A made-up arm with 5 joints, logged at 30 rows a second.
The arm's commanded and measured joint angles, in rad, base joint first. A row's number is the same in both.
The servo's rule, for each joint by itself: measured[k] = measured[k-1] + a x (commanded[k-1-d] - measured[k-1]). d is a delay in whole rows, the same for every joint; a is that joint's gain. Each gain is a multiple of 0.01, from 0.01 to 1. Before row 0 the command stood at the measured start. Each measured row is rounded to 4 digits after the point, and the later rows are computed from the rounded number. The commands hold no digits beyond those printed.
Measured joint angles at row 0:
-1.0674, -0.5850, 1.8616, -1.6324, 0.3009
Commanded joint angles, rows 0 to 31:
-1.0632, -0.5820, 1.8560, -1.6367, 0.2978
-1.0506, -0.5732, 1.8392, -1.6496, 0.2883
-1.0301, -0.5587, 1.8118, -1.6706, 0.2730
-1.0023, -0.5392, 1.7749, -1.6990, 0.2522
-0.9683, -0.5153, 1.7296, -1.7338, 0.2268
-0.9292, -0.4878, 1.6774, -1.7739, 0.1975
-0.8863, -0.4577, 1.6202, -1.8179, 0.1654
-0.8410, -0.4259, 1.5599, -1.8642, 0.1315
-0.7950, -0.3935, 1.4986, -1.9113, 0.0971
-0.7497, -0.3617, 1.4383, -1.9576, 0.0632
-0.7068, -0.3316, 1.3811, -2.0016, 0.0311
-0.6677, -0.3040, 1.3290, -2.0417, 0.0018
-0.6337, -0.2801, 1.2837, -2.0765, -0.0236
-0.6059, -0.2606, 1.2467, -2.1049, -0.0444
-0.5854, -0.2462, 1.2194, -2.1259, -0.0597
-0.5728, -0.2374, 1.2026, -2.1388, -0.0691
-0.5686, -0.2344, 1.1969, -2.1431, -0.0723
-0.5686, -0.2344, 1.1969, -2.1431, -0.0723
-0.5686, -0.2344, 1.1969, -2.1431, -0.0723
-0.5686, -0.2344, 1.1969, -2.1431, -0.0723
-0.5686, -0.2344, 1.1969, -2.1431, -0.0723
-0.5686, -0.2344, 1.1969, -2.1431, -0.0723
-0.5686, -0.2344, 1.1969, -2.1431, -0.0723
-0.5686, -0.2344, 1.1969, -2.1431, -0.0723
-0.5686, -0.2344, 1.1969, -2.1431, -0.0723
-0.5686, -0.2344, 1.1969, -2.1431, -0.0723
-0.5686, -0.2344, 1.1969, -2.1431, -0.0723
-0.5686, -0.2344, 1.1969, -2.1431, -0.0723
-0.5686, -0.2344, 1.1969, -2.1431, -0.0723
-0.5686, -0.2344, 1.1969, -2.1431, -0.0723
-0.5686, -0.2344, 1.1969, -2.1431, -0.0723
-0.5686, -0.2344, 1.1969, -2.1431, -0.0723
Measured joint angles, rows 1 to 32:
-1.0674, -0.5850, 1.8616, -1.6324, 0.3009
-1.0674, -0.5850, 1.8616, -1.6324, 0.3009
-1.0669, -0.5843, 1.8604, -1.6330, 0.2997
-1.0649, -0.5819, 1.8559, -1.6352, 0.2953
-1.0607, -0.5768, 1.8466, -1.6398, 0.2866
-1.0537, -0.5685, 1.8315, -1.6475, 0.2732
-1.0435, -0.5568, 1.8101, -1.6587, 0.2551
-1.0298, -0.5416, 1.7822, -1.6737, 0.2326
-1.0126, -0.5231, 1.7482, -1.6924, 0.2064
-0.9920, -0.5017, 1.7087, -1.7147, 0.1772
-0.9684, -0.4779, 1.6646, -1.7403, 0.1460
-0.9422, -0.4523, 1.6171, -1.7685, 0.1137
-0.9140, -0.4257, 1.5675, -1.7988, 0.0815
-0.8844, -0.3989, 1.5174, -1.8304, 0.0504
-0.8543, -0.3728, 1.4683, -1.8624, 0.0215
-0.8245, -0.3481, 1.4218, -1.8939, -0.0042
-0.7958, -0.3257, 1.3793, -1.9241, -0.0258
-0.7690, -0.3063, 1.3422, -1.9520, -0.0427
-0.7450, -0.2905, 1.3117, -1.9768, -0.0542
-0.7238, -0.2782, 1.2876, -1.9984, -0.0613
-0.7052, -0.2686, 1.2686, -2.0172, -0.0656
-0.6888, -0.2611, 1.2535, -2.0336, -0.0682
-0.6744, -0.2552, 1.2416, -2.0478, -0.0698
-0.6617, -0.2506, 1.2322, -2.0602, -0.0708
-0.6505, -0.2470, 1.2248, -2.0710, -0.0714
-0.6407, -0.2442, 1.2189, -2.0804, -0.0718
-0.6320, -0.2420, 1.2143, -2.0886, -0.0720
-0.6244, -0.2403, 1.2106, -2.0957, -0.0721
-0.6177, -0.2390, 1.2077, -2.1019, -0.0722
-0.6118, -0.2380, 1.2054, -2.1073, -0.0722
-0.6066, -0.2372, 1.2036, -2.1120, -0.0722
-0.6020, -0.2366, 1.2022, -2.1160, -0.0722
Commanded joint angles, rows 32 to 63:
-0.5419, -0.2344, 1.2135, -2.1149, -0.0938
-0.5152, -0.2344, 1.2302, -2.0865, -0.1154
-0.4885, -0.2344, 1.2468, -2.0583, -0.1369
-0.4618, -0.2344, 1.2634, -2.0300, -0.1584
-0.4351, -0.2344, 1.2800, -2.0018, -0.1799
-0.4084, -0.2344, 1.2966, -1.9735, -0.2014
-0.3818, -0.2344, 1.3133, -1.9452, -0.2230
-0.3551, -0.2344, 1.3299, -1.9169, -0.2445
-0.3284, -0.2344, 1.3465, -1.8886, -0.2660
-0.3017, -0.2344, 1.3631, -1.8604, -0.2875
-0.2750, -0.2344, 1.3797, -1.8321, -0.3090
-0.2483, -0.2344, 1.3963, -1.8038, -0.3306
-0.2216, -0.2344, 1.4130, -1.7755, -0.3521
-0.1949, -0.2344, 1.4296, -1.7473, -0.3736
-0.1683, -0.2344, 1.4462, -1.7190, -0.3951
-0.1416, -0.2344, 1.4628, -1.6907, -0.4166
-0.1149, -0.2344, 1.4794, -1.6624, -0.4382
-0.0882, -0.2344, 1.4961, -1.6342, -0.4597
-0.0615, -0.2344, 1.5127, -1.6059, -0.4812
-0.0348, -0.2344, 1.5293, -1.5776, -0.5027
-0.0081, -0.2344, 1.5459, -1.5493, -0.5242
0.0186, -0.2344, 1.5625, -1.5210, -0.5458
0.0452, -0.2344, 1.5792, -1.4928, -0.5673
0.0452, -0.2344, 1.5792, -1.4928, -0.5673
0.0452, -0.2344, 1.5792, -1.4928, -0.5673
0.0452, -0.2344, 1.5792, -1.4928, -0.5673
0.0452, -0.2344, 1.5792, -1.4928, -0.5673
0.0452, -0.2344, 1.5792, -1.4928, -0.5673
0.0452, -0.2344, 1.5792, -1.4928, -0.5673
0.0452, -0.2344, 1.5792, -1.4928, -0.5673
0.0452, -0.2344, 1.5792, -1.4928, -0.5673
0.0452, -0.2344, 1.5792, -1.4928, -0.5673
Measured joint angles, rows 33 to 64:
-0.5980, -0.2361, 1.2011, -2.1195, -0.0722
-0.5945, -0.2357, 1.2002, -2.1226, -0.0722
-0.5882, -0.2354, 1.2030, -2.1216, -0.0806
-0.5794, -0.2352, 1.2087, -2.1170, -0.0942
-0.5685, -0.2350, 1.2167, -2.1094, -0.1109
-0.5557, -0.2349, 1.2265, -2.0991, -0.1294
-0.5412, -0.2348, 1.2377, -2.0865, -0.1491
-0.5253, -0.2347, 1.2501, -2.0718, -0.1695
-0.5081, -0.2346, 1.2634, -2.0553, -0.1904
-0.4897, -0.2346, 1.2774, -2.0373, -0.2115
-0.4703, -0.2346, 1.2919, -2.0180, -0.2328
-0.4501, -0.2346, 1.3069, -1.9975, -0.2541
-0.4291, -0.2346, 1.3222, -1.9760, -0.2755
-0.4074, -0.2346, 1.3378, -1.9536, -0.2970
-0.3851, -0.2346, 1.3536, -1.9304, -0.3185
-0.3623, -0.2346, 1.3696, -1.9066, -0.3400
-0.3390, -0.2346, 1.3857, -1.8822, -0.3615
-0.3153, -0.2346, 1.4019, -1.8573, -0.3830
-0.2913, -0.2346, 1.4182, -1.8320, -0.4045
-0.2669, -0.2346, 1.4346, -1.8063, -0.4260
-0.2423, -0.2346, 1.4510, -1.7802, -0.4475
-0.2174, -0.2346, 1.4674, -1.7539, -0.4690
-0.1923, -0.2346, 1.4839, -1.7273, -0.4905
-0.1670, -0.2346, 1.5004, -1.7005, -0.5121
-0.1415, -0.2346, 1.5169, -1.6735, -0.5336
-0.1191, -0.2346, 1.5300, -1.6500, -0.5467
-0.0994, -0.2346, 1.5403, -1.6296, -0.5547
-0.0820, -0.2346, 1.5485, -1.6118, -0.5596
-0.0667, -0.2346, 1.5549, -1.5963, -0.5626
-0.0533, -0.2346, 1.5600, -1.5828, -0.5644
-0.0415, -0.2346, 1.5640, -1.5711, -0.5655
-0.0311, -0.2346, 1.5672, -1.5609, -0.5662

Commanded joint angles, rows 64 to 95:
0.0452, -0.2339, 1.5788, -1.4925, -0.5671
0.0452, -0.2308, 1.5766, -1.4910, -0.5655
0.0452, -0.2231, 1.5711, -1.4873, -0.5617
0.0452, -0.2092, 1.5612, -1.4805, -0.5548
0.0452, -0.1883, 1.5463, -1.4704, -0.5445
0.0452, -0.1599, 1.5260, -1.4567, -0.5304
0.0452, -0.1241, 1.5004, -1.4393, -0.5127
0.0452, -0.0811, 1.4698, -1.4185, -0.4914
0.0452, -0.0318, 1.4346, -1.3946, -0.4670
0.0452, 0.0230, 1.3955, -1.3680, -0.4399
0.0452, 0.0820, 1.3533, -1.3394, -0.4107
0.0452, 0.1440, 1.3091, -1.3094, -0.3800
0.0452, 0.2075, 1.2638, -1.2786, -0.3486
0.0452, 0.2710, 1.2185, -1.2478, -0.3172
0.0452, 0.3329, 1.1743, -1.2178, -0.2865
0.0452, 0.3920, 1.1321, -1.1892, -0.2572
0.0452, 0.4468, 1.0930, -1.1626, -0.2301
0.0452, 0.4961, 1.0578, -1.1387, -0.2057
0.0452, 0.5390, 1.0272, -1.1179, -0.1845
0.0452, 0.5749, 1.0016, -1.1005, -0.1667
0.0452, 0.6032, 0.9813, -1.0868, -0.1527
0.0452, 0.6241, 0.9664, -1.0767, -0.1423
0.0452, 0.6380, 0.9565, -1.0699, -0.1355
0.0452, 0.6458, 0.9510, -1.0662, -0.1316
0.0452, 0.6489, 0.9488, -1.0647, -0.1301
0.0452, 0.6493, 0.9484, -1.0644, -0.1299
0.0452, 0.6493, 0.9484, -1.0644, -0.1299
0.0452, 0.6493, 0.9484, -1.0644, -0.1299
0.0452, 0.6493, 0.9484, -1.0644, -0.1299
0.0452, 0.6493, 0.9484, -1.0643, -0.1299
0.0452, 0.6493, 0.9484, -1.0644, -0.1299
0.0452, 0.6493, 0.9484, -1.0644, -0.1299
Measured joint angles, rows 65 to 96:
-0.0219, -0.2346, 1.5697, -1.5520, -0.5666
-0.0138, -0.2346, 1.5717, -1.5443, -0.5669
-0.0067, -0.2344, 1.5732, -1.5376, -0.5670
-0.0005, -0.2336, 1.5739, -1.5315, -0.5664
0.0050, -0.2313, 1.5733, -1.5258, -0.5646
0.0098, -0.2264, 1.5708, -1.5199, -0.5608
0.0140, -0.2180, 1.5657, -1.5135, -0.5544
0.0177, -0.2052, 1.5574, -1.5061, -0.5450
0.0210, -0.1874, 1.5454, -1.4974, -0.5324
0.0239, -0.1640, 1.5295, -1.4871, -0.5164
0.0265, -0.1349, 1.5096, -1.4751, -0.4971
0.0287, -0.1002, 1.4856, -1.4612, -0.4748
0.0307, -0.0601, 1.4578, -1.4454, -0.4498
0.0324, -0.0152, 1.4266, -1.4277, -0.4226
0.0339, 0.0338, 1.3924, -1.4083, -0.3937
0.0353, 0.0860, 1.3559, -1.3874, -0.3639
0.0365, 0.1403, 1.3178, -1.3654, -0.3337
0.0375, 0.1957, 1.2788, -1.3425, -0.3039
0.0384, 0.2509, 1.2398, -1.3191, -0.2751
0.0392, 0.3048, 1.2016, -1.2956, -0.2480
0.0399, 0.3563, 1.1650, -1.2725, -0.2232
0.0405, 0.4044, 1.1307, -1.2501, -0.2012
0.0411, 0.4481, 1.0993, -1.2289, -0.1823
0.0416, 0.4868, 1.0714, -1.2091, -0.1667
0.0420, 0.5201, 1.0473, -1.1910, -0.1545
0.0424, 0.5478, 1.0271, -1.1748, -0.1456
0.0427, 0.5700, 1.0107, -1.1605, -0.1396
0.0430, 0.5874, 0.9976, -1.1480, -0.1358
0.0433, 0.6010, 0.9873, -1.1371, -0.1335
0.0435, 0.6116, 0.9791, -1.1276, -0.1321
0.0437, 0.6199, 0.9727, -1.1194, -0.1312
0.0439, 0.6264, 0.9676, -1.1122, -0.1307

